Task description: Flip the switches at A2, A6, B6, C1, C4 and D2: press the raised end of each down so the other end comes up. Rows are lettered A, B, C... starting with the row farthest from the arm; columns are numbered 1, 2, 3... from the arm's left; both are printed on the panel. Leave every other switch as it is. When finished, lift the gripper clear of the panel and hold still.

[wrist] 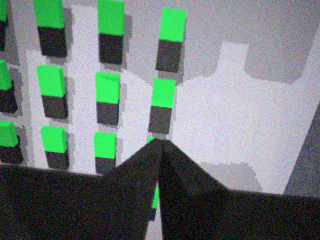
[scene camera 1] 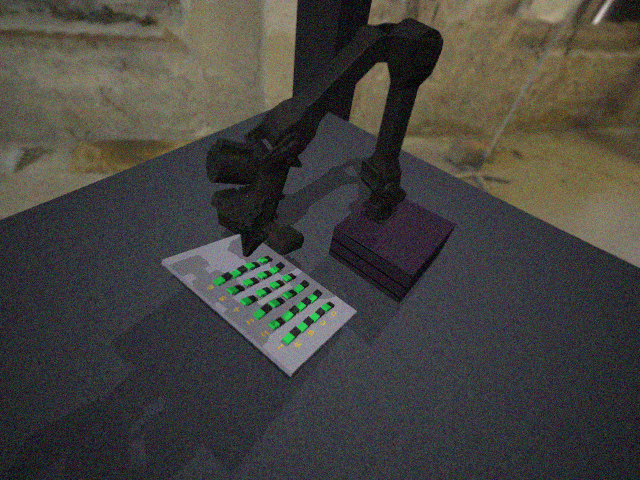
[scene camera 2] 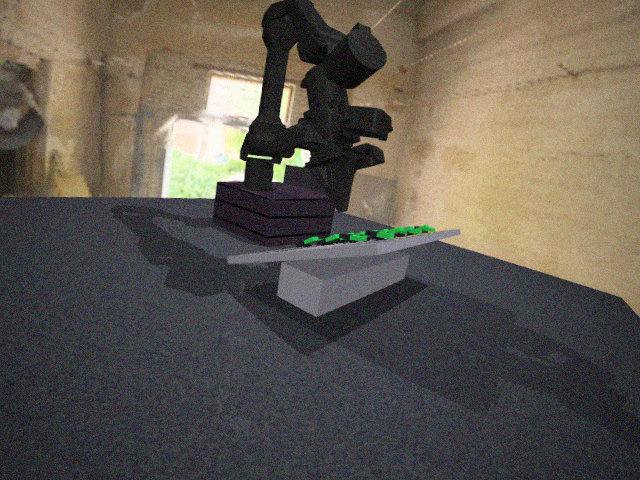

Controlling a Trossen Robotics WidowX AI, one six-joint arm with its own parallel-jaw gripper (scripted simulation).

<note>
My gripper (scene camera 2: 342, 211) is shut and holds nothing. Also in view: a rocker switch (wrist: 172, 26) and a rocker switch (wrist: 163, 90).
My gripper also shows in the wrist view (wrist: 160, 147) and in scene camera 1 (scene camera 1: 246, 255).
</note>
